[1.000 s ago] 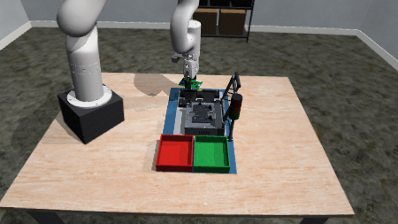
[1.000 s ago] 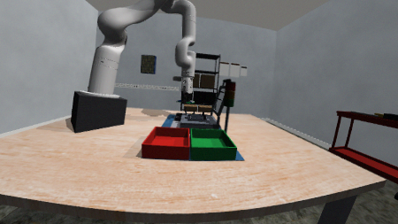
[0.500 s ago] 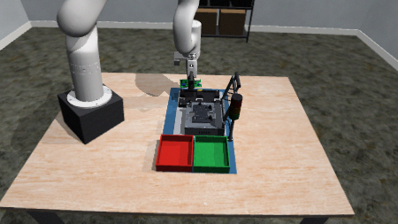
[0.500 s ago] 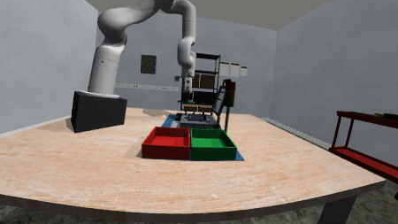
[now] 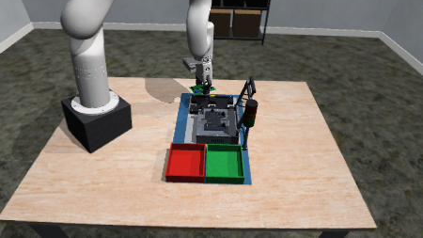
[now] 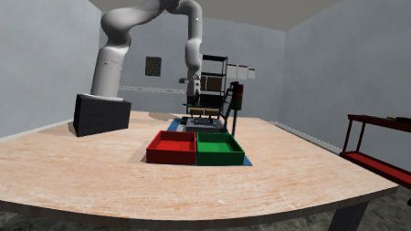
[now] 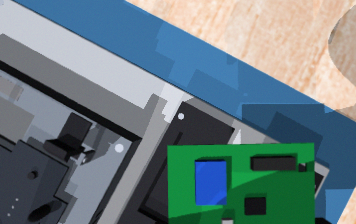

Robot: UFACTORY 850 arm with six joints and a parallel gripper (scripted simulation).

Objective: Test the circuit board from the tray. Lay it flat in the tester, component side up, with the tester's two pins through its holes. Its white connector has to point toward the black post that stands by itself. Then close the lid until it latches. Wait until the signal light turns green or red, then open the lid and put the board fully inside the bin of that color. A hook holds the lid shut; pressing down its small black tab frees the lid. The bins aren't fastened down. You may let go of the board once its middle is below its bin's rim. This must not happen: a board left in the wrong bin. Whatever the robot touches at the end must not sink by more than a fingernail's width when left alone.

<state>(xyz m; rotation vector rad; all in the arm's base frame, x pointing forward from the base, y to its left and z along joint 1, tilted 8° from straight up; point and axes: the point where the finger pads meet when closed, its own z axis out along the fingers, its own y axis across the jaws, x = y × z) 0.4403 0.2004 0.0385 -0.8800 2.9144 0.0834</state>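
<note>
Now: the green circuit board right at my hand. From my hand the other things lie so: dark nest 160 mm to the right, 80 mm ahead, 50 mm below; clear lid 200 mm ahead, 150 mm to the right, 60 mm above; red bin 370 mm to the right, 110 mm below, 10 mm behind.
</note>
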